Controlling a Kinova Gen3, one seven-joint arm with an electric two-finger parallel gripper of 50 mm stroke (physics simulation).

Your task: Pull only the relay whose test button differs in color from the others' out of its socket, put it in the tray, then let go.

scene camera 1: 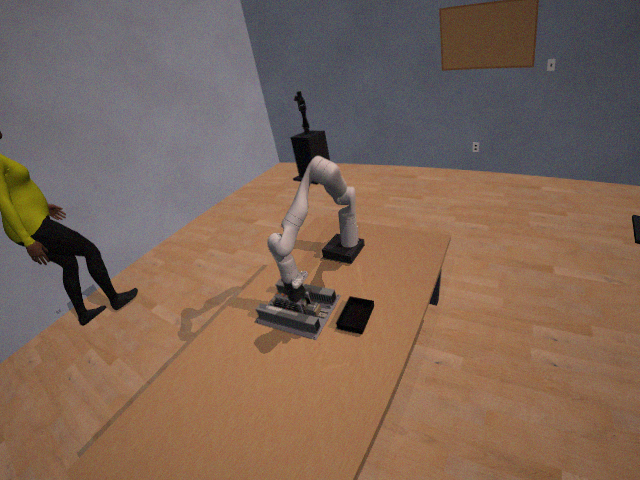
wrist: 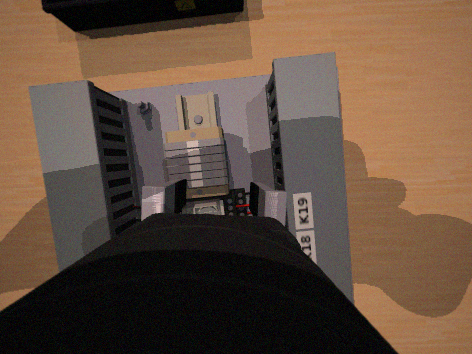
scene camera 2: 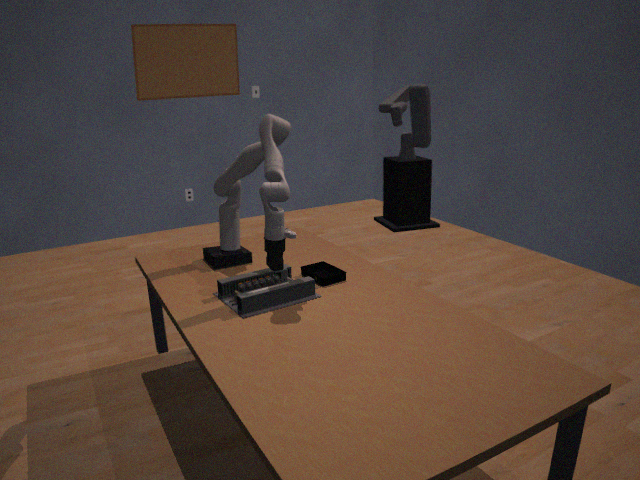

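Seen in the pictures: gripper, fingertip midpoint: [scene camera 1: 305,307] [wrist: 218,194] [scene camera 2: 281,282]; arm's base, link origin: [scene camera 1: 349,242] [scene camera 2: 230,248].
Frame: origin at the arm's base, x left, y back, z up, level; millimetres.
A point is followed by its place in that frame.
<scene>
My gripper [scene camera 1: 303,303] @[x 128, y -485, z -2 mm] [scene camera 2: 280,272] @[x 128, y -485, z -2 mm] [wrist: 218,194] @[x 128, y -485, z -2 mm] is open, low over the end of the relay row beside the terminal blocks. In the wrist view, the pale, clear top of the end relay [wrist: 203,207] @[x 121, y -478, z 22 mm] shows between the spread fingers, not gripped. Its test button is hidden by the gripper body. The other relays [scene camera 2: 255,282] @[x 26, y -512, z 20 mm] stand in a row between two grey ducts; their button colors are too small to tell. A black socket part [wrist: 235,202] @[x 121, y -500, z -21 mm] with a red wire shows near the right finger. The black tray [scene camera 1: 349,329] @[x 348, y -459, z -33 mm] [scene camera 2: 333,280] @[x 342, y -460, z -34 mm] [wrist: 160,21] @[x 271, y -401, z -46 mm] lies beyond the terminal-block end of the panel.
The slotted grey ducts [scene camera 1: 289,318] @[x 128, y -579, z 14 mm] [scene camera 2: 279,298] @[x 97, y -589, z -23 mm] [wrist: 310,95] @[x 211, y -537, z 16 mm] rise on both sides of the row. Terminal blocks [wrist: 197,162] @[x 150, y -465, z 0 mm] sit on a rail [wrist: 213,107] @[x 200, y -465, z -37 mm] towards the tray. Labels K19 [wrist: 302,210] @[x 131, y -548, z 16 mm] and K18 mark the right duct. A person [scene camera 1: 23,196] stands far left.
</scene>
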